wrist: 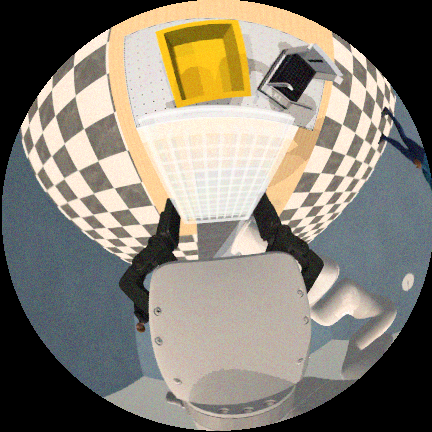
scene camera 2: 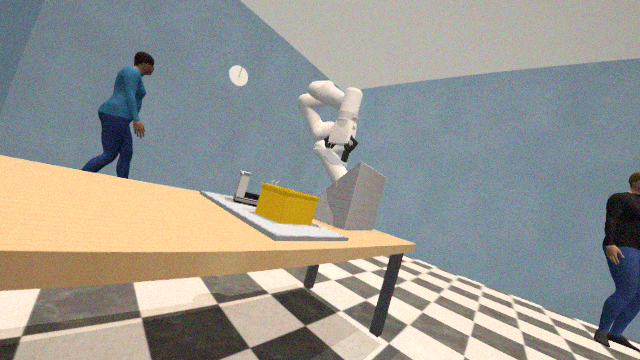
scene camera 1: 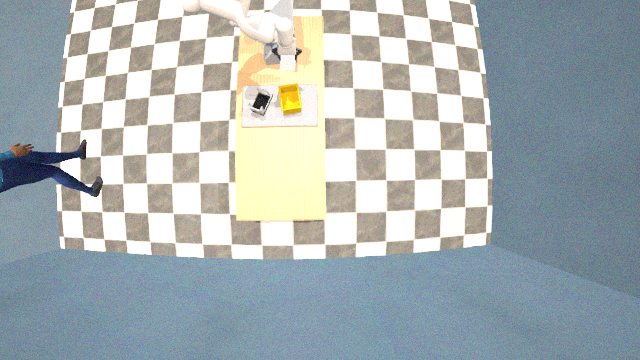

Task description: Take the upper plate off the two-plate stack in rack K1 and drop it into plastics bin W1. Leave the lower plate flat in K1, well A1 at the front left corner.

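Places are measured from the arm's base along level axes (x ahead, y left, z up), in millimetres.
Where they show: gripper, fingertip midpoint: (wrist: 216, 203) (scene camera 2: 334, 160) (scene camera 1: 288, 58); arm's base at its link origin: (wrist: 241, 234) (scene camera 2: 344, 186) (scene camera 1: 276, 33).
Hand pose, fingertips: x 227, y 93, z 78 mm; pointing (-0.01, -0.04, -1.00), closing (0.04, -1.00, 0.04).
Things, the pixels of their top centre, and the offset from my fingertips. Level surfaces: height alone.
- translucent white gridded plate at its top centre: (wrist: 221, 204) (scene camera 2: 332, 151) (scene camera 1: 287, 60) dx +27, dy +1, dz +26 mm
- yellow bin at its top centre: (wrist: 205, 54) (scene camera 2: 292, 190) (scene camera 1: 289, 96) dx +173, dy +4, dz -159 mm
- black-floored holder at its top centre: (wrist: 295, 75) (scene camera 2: 253, 194) (scene camera 1: 260, 102) dx +190, dy -202, dz -220 mm
- wooden table at its surface level: dz -272 mm
My gripper (scene camera 1: 287, 53) (scene camera 2: 340, 148) (wrist: 216, 203) is shut on a translucent white gridded plate (scene camera 1: 287, 63) (wrist: 215, 165). The plate sticks out from the fingers; its edge looks double, and I cannot tell if it is one plate or two. It does not show plainly in scene camera 2. It hangs high above the table, between the grey wedge box and the yellow bin. The yellow bin (scene camera 1: 290, 100) (scene camera 2: 286, 206) (wrist: 205, 65) is open-topped, and no plate shows in it. A black-floored holder (scene camera 1: 261, 102) (wrist: 295, 75) stands beside it. No K1 or W1 label is readable.
A grey wedge-shaped box (scene camera 1: 270, 58) (scene camera 2: 367, 200) (wrist: 210, 237) stands at the table's arm end. A light perforated board (scene camera 1: 308, 115) (scene camera 2: 320, 234) (wrist: 140, 65) lies under the bin and holder on the wooden table (scene camera 1: 280, 175) (scene camera 2: 100, 215). People (scene camera 2: 120, 110) (scene camera 2: 622, 220) stand off the table.
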